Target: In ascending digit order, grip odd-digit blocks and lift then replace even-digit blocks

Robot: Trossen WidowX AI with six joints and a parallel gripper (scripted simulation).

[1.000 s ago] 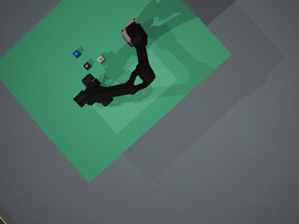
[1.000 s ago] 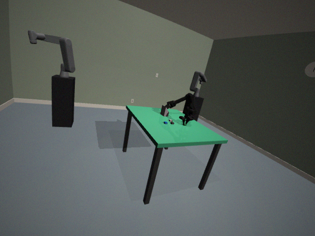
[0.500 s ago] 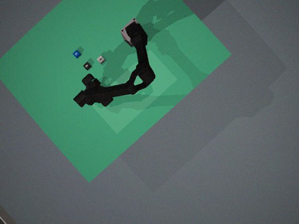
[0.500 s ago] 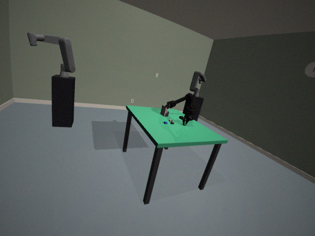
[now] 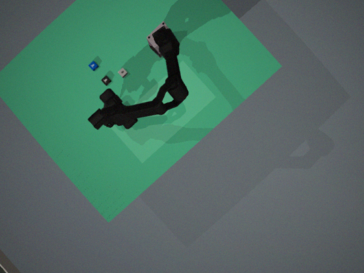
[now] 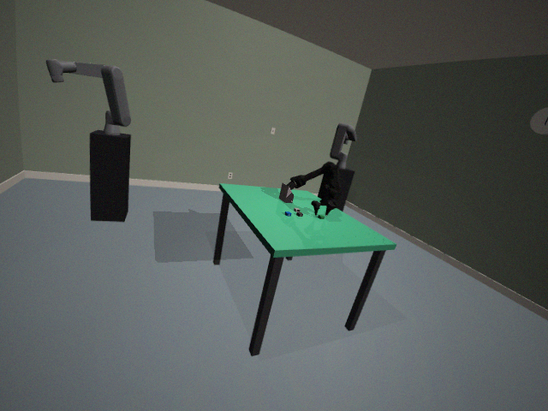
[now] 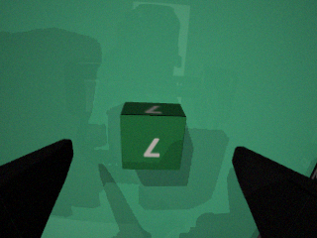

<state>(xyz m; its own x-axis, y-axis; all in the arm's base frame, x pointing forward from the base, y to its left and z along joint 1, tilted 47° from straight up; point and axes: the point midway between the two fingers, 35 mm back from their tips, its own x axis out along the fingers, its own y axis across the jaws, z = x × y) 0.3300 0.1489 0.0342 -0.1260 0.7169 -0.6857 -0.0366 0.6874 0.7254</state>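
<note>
Now: gripper tip 1 cm above the green block. The rest, counted from my gripper tip: white block 11 cm behind, 14 cm to the right, 1 cm below; then blue block 2 cm behind, 25 cm to the right, 1 cm below; then black block 2 cm behind, 16 cm to the right, 1 cm below.
</note>
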